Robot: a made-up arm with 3 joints. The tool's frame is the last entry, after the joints. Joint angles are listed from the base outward. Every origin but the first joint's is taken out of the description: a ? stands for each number. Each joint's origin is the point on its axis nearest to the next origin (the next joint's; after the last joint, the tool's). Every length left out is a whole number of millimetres.
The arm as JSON. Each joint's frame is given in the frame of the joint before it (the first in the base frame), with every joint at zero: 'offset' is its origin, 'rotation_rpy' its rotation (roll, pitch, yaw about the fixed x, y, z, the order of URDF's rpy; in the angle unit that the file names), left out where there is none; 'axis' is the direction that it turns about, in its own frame. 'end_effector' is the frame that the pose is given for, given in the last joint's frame.
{
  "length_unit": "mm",
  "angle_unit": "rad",
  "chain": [
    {
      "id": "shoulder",
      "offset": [
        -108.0,
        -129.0,
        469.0
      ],
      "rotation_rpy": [
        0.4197,
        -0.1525,
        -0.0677
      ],
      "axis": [
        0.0,
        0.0,
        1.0
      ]
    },
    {
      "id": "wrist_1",
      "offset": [
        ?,
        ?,
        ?
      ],
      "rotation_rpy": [
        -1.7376,
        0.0,
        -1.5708
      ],
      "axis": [
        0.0,
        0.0,
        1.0
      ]
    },
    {
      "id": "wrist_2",
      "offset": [
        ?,
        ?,
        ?
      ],
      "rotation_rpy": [
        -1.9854,
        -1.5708,
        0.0
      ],
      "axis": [
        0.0,
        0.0,
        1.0
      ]
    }
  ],
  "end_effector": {
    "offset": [
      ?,
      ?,
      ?
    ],
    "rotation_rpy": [
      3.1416,
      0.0,
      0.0
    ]
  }
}
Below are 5 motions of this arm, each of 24 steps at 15 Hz.
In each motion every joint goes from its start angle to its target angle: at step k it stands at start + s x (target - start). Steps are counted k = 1, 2, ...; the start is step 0. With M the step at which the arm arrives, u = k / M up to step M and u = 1 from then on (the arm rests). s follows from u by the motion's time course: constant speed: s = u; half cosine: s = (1 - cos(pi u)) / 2; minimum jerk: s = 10 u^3 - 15 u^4 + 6 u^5.
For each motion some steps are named. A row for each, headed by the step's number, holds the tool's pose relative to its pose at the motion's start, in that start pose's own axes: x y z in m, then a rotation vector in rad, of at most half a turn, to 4 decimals.
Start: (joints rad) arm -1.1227 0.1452 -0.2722
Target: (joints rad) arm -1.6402 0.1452 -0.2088
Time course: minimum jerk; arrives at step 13
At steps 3, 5, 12, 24:
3: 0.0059 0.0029 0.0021 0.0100 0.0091 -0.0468
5: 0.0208 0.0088 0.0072 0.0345 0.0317 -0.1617
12: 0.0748 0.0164 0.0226 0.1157 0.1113 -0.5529
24: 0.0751 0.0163 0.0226 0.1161 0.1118 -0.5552

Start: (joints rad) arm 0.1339 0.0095 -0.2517
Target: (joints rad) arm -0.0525 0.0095 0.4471
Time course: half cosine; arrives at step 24
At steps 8, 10, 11, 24:
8: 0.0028 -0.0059 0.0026 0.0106 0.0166 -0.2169
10: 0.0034 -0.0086 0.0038 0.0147 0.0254 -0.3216
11: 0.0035 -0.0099 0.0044 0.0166 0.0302 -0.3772
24: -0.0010 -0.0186 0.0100 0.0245 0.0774 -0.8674

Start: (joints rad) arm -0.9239 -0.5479 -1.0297
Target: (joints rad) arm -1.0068 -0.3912 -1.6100
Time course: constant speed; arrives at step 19
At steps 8, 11, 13, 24:
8: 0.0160 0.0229 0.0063 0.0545 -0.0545 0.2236
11: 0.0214 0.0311 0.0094 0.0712 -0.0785 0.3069
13: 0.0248 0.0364 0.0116 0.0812 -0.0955 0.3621
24: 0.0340 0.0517 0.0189 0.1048 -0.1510 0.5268

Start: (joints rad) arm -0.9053 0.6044 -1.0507
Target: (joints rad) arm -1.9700 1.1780 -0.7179
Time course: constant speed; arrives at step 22
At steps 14, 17, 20, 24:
14: 0.2021 -0.1637 0.0584 0.0739 -0.5263 -0.8347
17: 0.2237 -0.2182 0.0805 0.0748 -0.6532 -1.0012
20: 0.2348 -0.2761 0.1052 0.0694 -0.7857 -1.1615
24: 0.2361 -0.3156 0.1229 0.0622 -0.8774 -1.2644

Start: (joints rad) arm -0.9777 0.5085 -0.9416
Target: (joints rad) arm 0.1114 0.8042 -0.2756
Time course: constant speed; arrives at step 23
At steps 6, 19, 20, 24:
6: -0.0606 0.0242 -0.0046 0.0471 0.0021 0.1040
19: -0.2143 0.0219 -0.0033 0.1745 0.0980 0.3177
20: -0.2264 0.0181 -0.0025 0.1836 0.1111 0.3333
24: -0.2623 0.0034 0.0007 0.2088 0.1552 0.3794

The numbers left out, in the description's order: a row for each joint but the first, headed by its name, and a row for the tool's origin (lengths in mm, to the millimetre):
wrist_1: -132.0 191.0 0.0
wrist_2: 124.0 218.0 0.0
tool: 55.0 4.0 0.0

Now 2 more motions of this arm.
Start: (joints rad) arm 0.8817 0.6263 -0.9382
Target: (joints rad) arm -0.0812 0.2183 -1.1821
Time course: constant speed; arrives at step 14
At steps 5, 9, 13, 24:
5: 0.0497 -0.0624 0.0064 -0.0873 0.0463 -0.2489
9: 0.0717 -0.1134 0.0163 -0.1206 0.1021 -0.4523
13: 0.0803 -0.1606 0.0291 -0.1173 0.1662 -0.6566
24: 0.0807 -0.1714 0.0327 -0.1106 0.1826 -0.7075

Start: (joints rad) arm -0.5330 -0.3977 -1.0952
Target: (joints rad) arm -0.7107 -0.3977 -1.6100
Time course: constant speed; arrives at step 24
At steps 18, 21, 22, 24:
18: 0.0117 0.0225 0.0154 0.0981 0.0054 0.2954
21: 0.0133 0.0259 0.0183 0.1147 0.0026 0.3445
22: 0.0138 0.0270 0.0193 0.1203 0.0014 0.3608
24: 0.0148 0.0291 0.0214 0.1313 -0.0013 0.3935

